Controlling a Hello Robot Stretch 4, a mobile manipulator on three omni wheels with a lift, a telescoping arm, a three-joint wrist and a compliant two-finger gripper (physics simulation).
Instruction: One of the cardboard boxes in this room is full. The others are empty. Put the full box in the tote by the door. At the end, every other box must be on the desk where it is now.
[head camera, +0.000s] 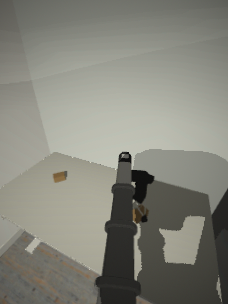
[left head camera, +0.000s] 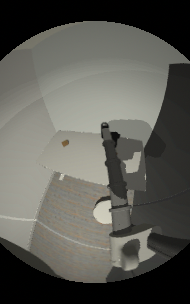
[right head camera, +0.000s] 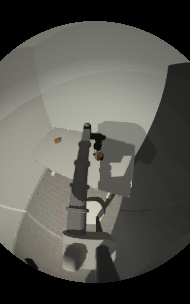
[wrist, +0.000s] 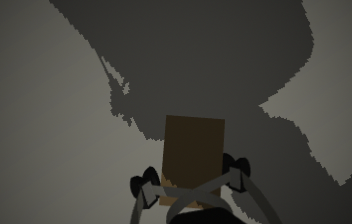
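Pixels of known places: gripper, fingertip midpoint: (head camera: 136, 216) (right head camera: 97, 157) (wrist: 189, 172); robot's base at its link origin: (left head camera: 105, 211) (right head camera: 90, 211).
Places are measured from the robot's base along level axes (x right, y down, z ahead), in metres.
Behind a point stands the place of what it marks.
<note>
My gripper (head camera: 140, 211) (right head camera: 99, 155) {x 0.088, y -0.765, z 0.616 m} (wrist: 189, 172) {x 0.088, y -0.765, z 0.616 m} is shut on a brown cardboard box (head camera: 137, 215) {x 0.088, y -0.805, z 0.598 m} (wrist: 194, 142) {x 0.117, y -0.803, z 0.642 m}, with one fingertip against each side of it. The held box seems to be slightly above the desk (head camera: 70, 215) {x -0.332, y -0.692, z 0.631 m} (left head camera: 82, 162) {x -0.253, y -0.692, z 0.609 m} (right head camera: 62, 155) {x -0.371, y -0.692, z 0.682 m}, partly in the arm's shadow. In the left head camera view the arm hides it. Another small cardboard box (head camera: 59, 177) {x -0.527, y -0.734, z 0.932 m} (left head camera: 65, 143) {x -0.520, y -0.722, z 0.935 m} (right head camera: 57, 140) {x -0.521, y -0.725, z 0.936 m} rests on the far left part of the desk. I cannot tell which box is full. The tote and the door do not show.
Walls rise behind and left of the desk. A large dark surface (head camera: 222, 220) {x 0.721, y -0.596, z 0.749 m} (left head camera: 175, 140) {x 0.617, y -1.176, z 0.421 m} (right head camera: 172, 140) {x 0.615, y -1.262, z 0.414 m} stands at the right. A pale round object (left head camera: 103, 212) {x -0.042, y -0.187, z -0.007 m} (right head camera: 93, 212) {x 0.049, y -0.187, z -0.004 m} is low beneath my arm, near the desk's front edge. Wood-pattern floor (head camera: 45, 272) {x -0.647, y 0.028, z 0.507 m} (left head camera: 72, 220) {x -0.593, y 0.028, z -0.182 m} lies in front.
</note>
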